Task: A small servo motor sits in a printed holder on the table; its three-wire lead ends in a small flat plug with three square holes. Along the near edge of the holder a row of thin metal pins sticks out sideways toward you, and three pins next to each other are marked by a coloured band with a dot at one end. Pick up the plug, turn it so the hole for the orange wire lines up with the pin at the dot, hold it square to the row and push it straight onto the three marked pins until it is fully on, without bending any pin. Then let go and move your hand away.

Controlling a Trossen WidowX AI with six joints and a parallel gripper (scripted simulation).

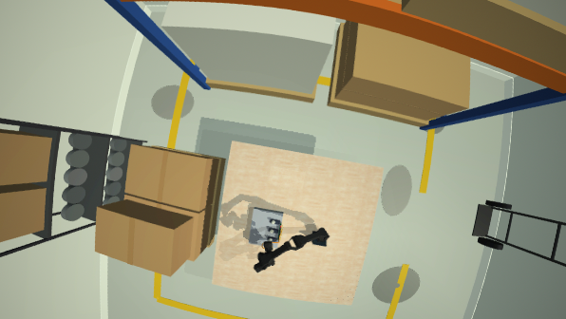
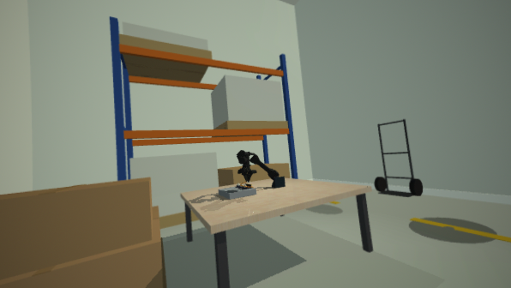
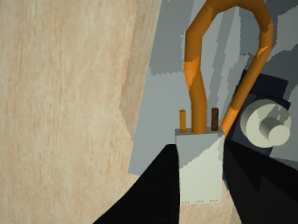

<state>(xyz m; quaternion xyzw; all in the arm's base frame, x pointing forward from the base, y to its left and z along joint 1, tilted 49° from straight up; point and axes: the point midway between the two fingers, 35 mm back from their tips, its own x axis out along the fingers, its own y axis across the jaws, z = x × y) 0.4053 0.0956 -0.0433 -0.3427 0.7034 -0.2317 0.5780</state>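
Now: gripper tip 17 cm to the left of the red band, 7 cm past it and 4 cm above it. Round my gripper tip: grey printed holder (13 cm to the right, 9 cm ahead, 8 cm below).
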